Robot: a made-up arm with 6 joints.
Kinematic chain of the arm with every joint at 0, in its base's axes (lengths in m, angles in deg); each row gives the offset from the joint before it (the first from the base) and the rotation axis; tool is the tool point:
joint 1: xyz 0 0 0.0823 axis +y
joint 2: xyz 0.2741 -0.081 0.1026 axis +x
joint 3: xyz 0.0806 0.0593 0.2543 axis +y
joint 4: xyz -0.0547 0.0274 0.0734 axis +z
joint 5: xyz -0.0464 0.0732 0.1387 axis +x
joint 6: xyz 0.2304 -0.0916 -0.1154 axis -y
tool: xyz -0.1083 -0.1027 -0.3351
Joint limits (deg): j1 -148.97..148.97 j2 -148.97..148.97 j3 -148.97..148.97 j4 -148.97..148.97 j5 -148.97..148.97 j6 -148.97..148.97
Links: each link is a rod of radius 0.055 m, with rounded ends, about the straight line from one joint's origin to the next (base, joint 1, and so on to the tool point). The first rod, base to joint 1, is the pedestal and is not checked.
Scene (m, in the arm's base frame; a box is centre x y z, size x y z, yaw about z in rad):
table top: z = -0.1
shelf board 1: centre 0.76 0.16 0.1 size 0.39 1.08 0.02 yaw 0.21
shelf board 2: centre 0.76 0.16 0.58 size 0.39 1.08 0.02 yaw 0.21
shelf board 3: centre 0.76 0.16 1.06 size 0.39 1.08 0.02 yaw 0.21
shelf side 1: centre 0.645 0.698 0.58 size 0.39 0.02 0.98 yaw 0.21
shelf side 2: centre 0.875 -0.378 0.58 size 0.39 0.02 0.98 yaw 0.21
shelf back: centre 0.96 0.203 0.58 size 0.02 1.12 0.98 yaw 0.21
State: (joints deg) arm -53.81 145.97 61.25 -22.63 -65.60 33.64
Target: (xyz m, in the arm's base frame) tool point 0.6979 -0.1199 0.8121
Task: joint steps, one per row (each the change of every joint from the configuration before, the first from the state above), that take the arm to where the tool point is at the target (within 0.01 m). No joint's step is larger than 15 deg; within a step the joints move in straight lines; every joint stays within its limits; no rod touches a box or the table.
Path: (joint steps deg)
1: -4.89 -4.30 0.69 2.21 11.25 -3.17
2: -4.88 -4.29 0.70 2.22 11.26 -3.17
3: -8.65 -4.68 -2.14 2.39 -14.22 1.06
4: -8.65 -4.67 -2.14 2.39 -14.21 1.07
5: -8.65 -4.68 -2.14 2.40 -14.21 1.06
6: 12.00 10.98 0.61 -0.26 -14.55 5.58
7: 11.99 10.97 0.60 -0.25 -14.55 5.57

